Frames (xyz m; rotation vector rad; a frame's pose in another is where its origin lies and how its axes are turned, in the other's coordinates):
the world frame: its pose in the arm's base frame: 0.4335 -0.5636 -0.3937 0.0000 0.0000 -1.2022
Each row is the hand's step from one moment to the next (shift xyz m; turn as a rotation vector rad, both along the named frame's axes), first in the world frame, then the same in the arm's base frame.
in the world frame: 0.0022 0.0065 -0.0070 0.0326 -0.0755 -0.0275
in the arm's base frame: 0.0069 0.0003 -0.0070 -0.0587 -0.0576 -0.0275
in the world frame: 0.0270 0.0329 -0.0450 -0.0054 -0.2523 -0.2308
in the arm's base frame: 0.0404 -0.0133 -0.0450 -0.2373 -0.0859 -0.2308
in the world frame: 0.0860 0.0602 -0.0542 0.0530 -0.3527 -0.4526
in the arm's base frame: 0.0871 -0.0585 -0.0542 -0.3099 -0.1765 -0.4526
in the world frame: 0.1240 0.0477 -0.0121 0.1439 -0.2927 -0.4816
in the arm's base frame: 0.0892 -0.0985 -0.0121 -0.2212 -0.2397 -0.4816
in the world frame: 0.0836 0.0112 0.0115 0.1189 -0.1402 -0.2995
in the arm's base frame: 0.0406 -0.0739 0.0115 -0.0879 -0.1614 -0.2995
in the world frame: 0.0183 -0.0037 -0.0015 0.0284 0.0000 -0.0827
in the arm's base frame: 0.0031 -0.0184 -0.0015 0.0102 -0.0265 -0.0827
